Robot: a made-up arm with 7 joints.
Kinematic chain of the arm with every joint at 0, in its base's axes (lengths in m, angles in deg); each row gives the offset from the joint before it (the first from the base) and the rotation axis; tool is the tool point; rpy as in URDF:
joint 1: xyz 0 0 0.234 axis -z
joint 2: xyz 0 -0.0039 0.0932 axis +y
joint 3: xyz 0 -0.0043 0.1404 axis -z
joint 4: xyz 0 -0.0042 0.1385 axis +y
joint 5: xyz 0 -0.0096 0.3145 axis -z
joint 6: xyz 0 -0.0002 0.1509 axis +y
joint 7: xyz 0 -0.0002 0.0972 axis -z
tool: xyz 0 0 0 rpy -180 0 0
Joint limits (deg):
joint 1: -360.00..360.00
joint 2: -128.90..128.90
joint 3: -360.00..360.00
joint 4: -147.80..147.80
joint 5: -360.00..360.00
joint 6: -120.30..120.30
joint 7: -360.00..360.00
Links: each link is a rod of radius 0.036 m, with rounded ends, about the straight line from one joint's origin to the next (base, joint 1, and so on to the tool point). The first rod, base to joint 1, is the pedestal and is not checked.
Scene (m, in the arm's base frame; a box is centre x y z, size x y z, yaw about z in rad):
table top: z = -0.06
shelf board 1: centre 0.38 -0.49 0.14 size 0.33 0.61 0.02 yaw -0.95
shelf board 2: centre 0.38 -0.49 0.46 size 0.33 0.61 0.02 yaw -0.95
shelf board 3: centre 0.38 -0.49 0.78 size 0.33 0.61 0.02 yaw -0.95
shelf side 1: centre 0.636 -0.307 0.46 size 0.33 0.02 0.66 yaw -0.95
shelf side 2: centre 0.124 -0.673 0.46 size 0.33 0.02 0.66 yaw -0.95
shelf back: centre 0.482 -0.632 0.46 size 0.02 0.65 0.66 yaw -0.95
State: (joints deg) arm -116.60 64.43 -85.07 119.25 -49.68 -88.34 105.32
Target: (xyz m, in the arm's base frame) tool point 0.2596 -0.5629 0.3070
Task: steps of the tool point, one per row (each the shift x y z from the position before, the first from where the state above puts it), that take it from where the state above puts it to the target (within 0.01 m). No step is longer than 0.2 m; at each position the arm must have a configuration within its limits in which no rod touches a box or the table.
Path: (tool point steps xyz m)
1: 0.0509 -0.1094 0.0917
2: 0.0999 -0.0990 0.0506
3: 0.1300 -0.0656 0.0050
4: 0.1340 -0.0178 -0.0358
5: 0.1119 0.0317 -0.0636
6: 0.0319 -0.0728 0.0150
7: 0.0402 -0.0673 0.0064
8: 0.0485 -0.0590 -0.0043
9: 0.0559 -0.0478 -0.0170

